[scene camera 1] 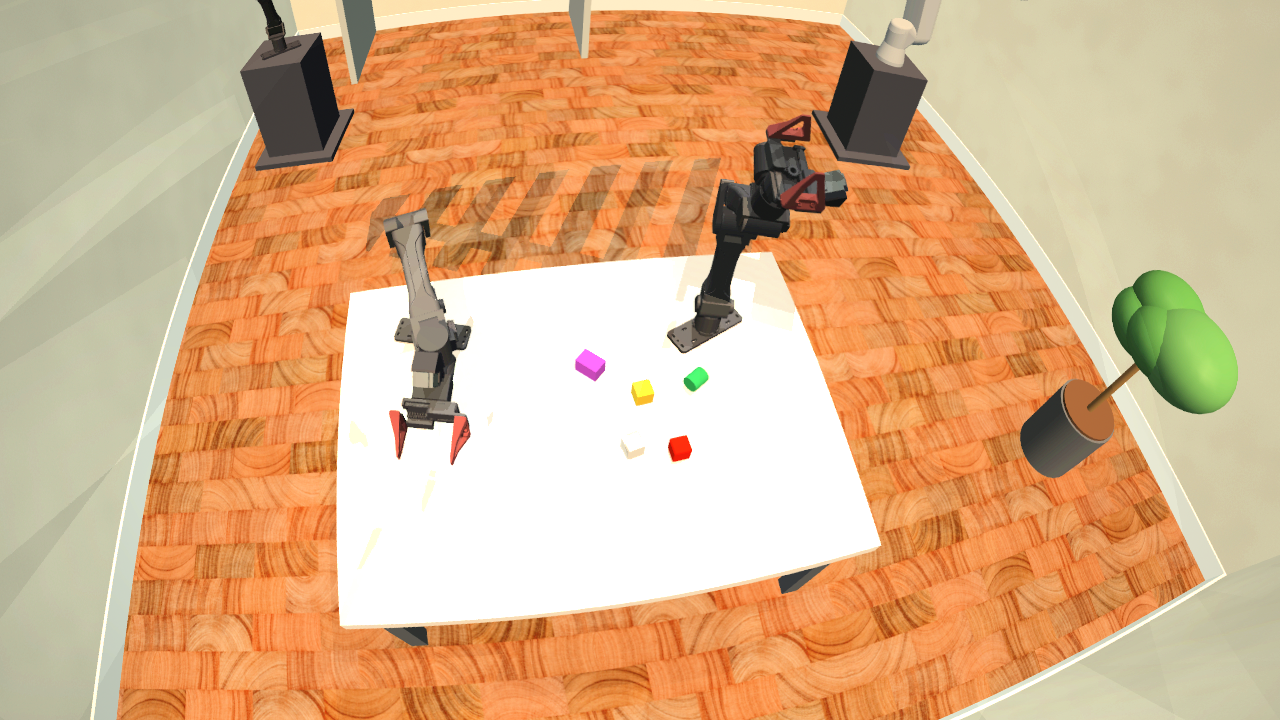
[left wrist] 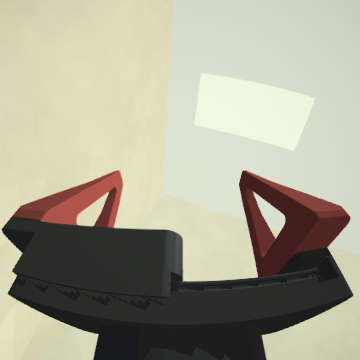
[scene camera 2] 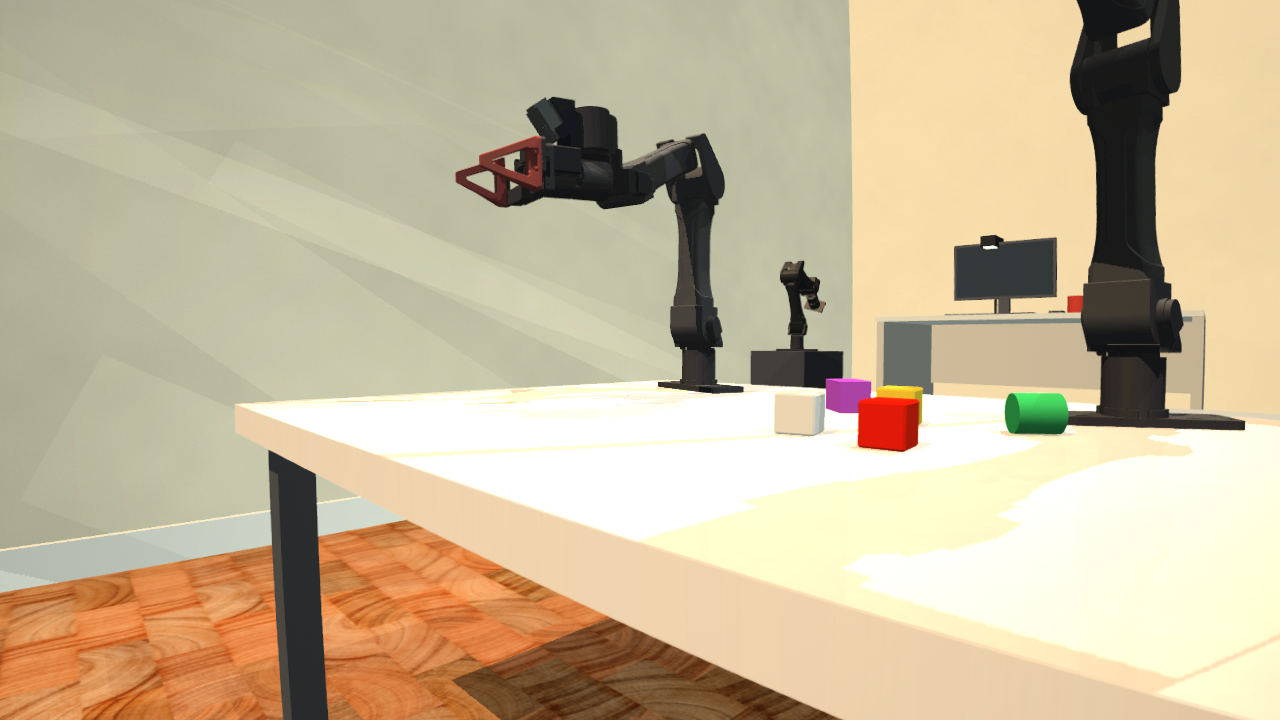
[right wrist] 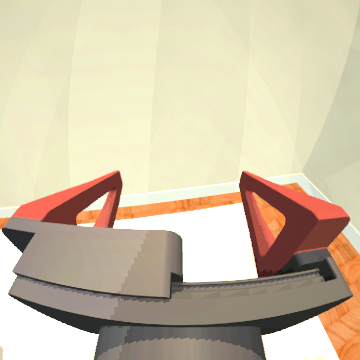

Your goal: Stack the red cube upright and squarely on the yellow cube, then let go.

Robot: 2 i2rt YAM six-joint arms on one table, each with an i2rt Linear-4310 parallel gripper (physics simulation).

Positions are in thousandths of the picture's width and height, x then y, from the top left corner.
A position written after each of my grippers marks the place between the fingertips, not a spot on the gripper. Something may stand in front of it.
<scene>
my left gripper: scene camera 1 636,199; left wrist 501,490; not seen in scene camera 2 (out of frame); not seen in the right wrist view (out of frame)
my right gripper: scene camera 1 332,641; scene camera 2 364,235; right wrist 501,493; not seen in the left wrist view (out of frame)
</scene>
